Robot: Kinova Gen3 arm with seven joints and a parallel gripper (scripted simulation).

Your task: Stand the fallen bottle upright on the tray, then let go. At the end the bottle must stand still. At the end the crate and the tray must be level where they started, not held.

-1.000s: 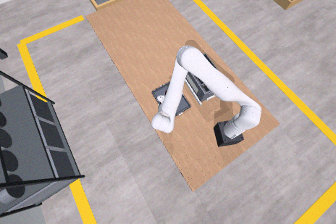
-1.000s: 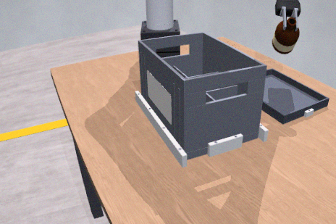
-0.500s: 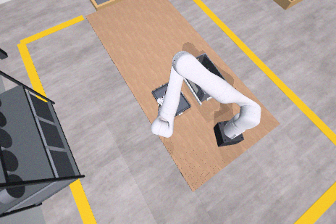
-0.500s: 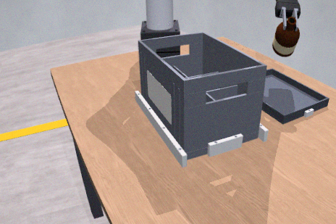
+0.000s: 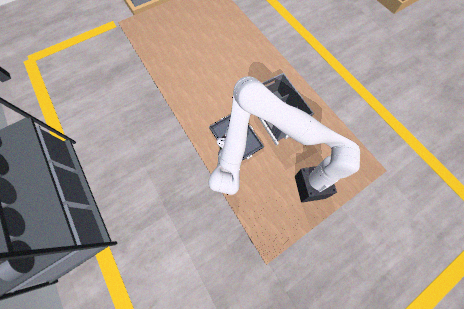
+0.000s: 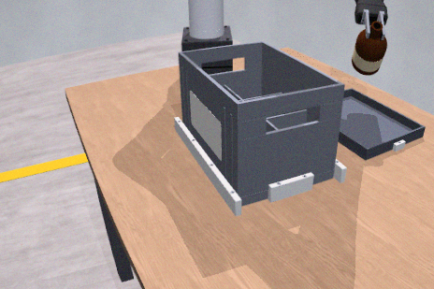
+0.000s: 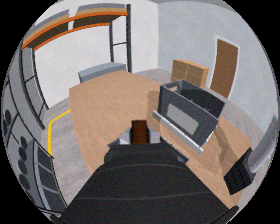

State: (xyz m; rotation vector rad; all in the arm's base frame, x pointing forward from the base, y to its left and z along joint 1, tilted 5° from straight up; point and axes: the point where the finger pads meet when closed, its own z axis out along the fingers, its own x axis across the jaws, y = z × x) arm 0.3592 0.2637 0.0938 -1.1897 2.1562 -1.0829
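My hand is 3 cm past the brown bottle, 2 cm to the right of it and 4 cm above it. The rest, counted from my hand: dark grey tray 3 cm ahead, 5 cm to the right, 19 cm below; dark grey crate 5 cm ahead, 32 cm to the right, 12 cm below.
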